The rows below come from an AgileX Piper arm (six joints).
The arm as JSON. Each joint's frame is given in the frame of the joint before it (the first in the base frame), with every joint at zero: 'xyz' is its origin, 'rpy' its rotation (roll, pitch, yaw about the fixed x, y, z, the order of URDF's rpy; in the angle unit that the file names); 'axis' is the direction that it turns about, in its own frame. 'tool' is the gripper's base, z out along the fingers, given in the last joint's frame.
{
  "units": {
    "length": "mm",
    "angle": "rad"
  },
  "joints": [
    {
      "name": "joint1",
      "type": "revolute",
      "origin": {
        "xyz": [
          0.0,
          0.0,
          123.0
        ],
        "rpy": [
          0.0,
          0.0,
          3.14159
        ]
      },
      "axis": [
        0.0,
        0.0,
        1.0
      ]
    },
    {
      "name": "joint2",
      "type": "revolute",
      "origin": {
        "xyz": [
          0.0,
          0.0,
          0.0
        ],
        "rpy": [
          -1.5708,
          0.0,
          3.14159
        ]
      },
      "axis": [
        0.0,
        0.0,
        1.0
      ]
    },
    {
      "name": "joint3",
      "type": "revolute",
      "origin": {
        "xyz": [
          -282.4,
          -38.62,
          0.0
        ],
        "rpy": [
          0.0,
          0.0,
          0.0
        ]
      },
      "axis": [
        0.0,
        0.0,
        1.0
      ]
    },
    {
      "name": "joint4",
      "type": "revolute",
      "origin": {
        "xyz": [
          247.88,
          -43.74,
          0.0
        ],
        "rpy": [
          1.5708,
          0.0,
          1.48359
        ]
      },
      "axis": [
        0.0,
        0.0,
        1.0
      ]
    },
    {
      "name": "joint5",
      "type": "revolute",
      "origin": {
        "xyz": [
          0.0,
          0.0,
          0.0
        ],
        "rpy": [
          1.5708,
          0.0,
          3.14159
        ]
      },
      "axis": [
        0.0,
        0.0,
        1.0
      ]
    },
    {
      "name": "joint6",
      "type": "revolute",
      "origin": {
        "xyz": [
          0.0,
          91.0,
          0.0
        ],
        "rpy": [
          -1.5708,
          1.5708,
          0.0
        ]
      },
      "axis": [
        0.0,
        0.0,
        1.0
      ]
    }
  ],
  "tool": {
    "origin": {
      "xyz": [
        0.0,
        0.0,
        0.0
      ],
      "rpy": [
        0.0,
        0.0,
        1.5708
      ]
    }
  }
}
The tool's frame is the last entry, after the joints.
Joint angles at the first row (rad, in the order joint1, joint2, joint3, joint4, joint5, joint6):
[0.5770 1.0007 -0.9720 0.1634 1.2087 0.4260]
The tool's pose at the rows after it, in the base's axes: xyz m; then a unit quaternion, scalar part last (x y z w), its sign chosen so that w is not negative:
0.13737, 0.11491, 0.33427, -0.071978, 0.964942, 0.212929, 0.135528
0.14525, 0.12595, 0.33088, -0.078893, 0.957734, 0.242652, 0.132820
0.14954, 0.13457, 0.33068, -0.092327, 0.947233, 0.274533, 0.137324
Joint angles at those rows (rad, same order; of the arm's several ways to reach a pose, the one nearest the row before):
[0.5770 1.0338 -0.9717 0.2599 1.1524 0.3758]
[0.5770 1.0720 -0.9708 0.3313 1.0952 0.3294]
[0.5770 1.0925 -0.9697 0.4076 1.0452 0.2649]

